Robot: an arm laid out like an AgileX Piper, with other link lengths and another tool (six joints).
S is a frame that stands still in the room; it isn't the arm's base.
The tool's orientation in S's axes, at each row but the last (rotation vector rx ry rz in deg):
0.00 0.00 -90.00
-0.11 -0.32 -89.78
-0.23 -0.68 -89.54
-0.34 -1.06 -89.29
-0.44 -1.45 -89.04
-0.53 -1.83 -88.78
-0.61 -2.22 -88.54
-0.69 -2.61 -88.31
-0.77 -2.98 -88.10
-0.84 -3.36 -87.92
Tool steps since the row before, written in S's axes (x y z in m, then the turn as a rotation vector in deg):
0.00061 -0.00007 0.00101 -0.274 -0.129 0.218
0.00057 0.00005 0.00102 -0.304 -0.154 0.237
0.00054 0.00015 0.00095 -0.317 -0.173 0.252
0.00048 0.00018 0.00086 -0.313 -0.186 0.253
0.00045 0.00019 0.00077 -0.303 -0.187 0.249
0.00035 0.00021 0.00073 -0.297 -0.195 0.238
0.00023 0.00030 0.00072 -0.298 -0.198 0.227
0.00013 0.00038 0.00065 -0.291 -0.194 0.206
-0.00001 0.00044 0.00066 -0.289 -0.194 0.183
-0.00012 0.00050 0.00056 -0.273 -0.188 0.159
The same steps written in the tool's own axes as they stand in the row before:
0.00007 0.00061 0.00101 0.129 -0.274 0.218
-0.00004 0.00057 0.00102 0.154 -0.304 0.237
-0.00014 0.00055 0.00095 0.173 -0.317 0.252
-0.00016 0.00049 0.00086 0.186 -0.313 0.253
-0.00017 0.00046 0.00077 0.187 -0.303 0.248
-0.00018 0.00036 0.00073 0.195 -0.298 0.237
-0.00027 0.00025 0.00072 0.198 -0.299 0.226
-0.00035 0.00015 0.00066 0.193 -0.292 0.205
-0.00041 0.00002 0.00068 0.192 -0.291 0.182
-0.00048 -0.00009 0.00059 0.186 -0.275 0.158

